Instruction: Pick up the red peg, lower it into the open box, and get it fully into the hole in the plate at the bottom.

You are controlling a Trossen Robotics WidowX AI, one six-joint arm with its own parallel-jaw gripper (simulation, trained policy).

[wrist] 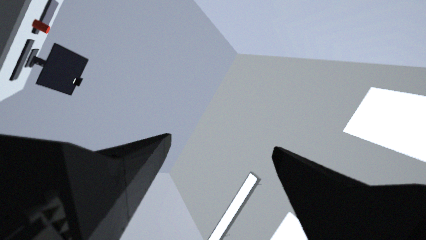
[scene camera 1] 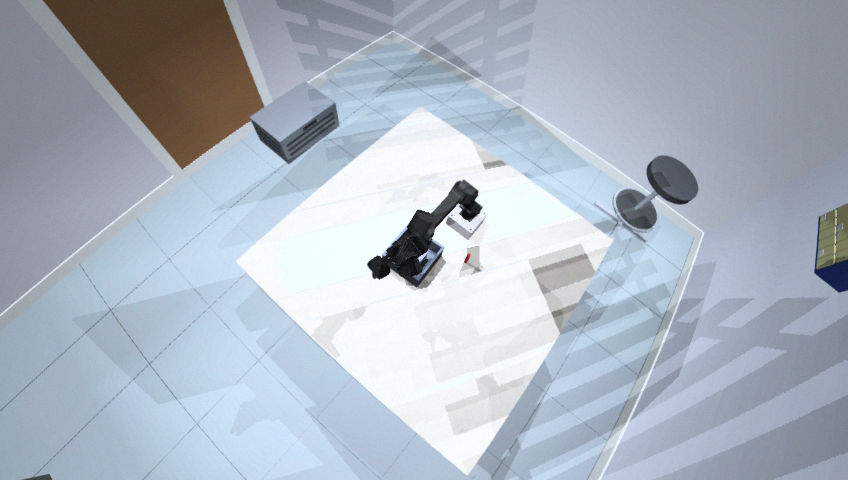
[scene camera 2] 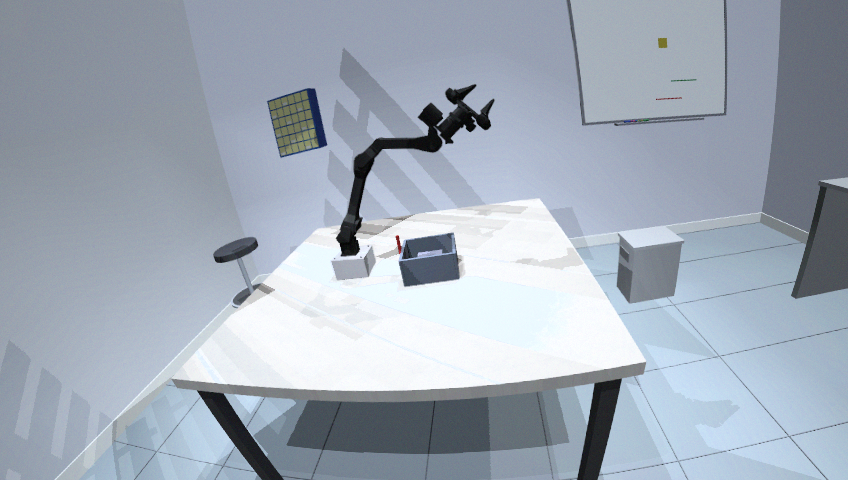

Labels:
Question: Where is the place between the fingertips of my gripper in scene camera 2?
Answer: At 485, 91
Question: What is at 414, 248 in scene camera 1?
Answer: My gripper.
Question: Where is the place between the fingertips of my gripper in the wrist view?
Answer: At 222, 145

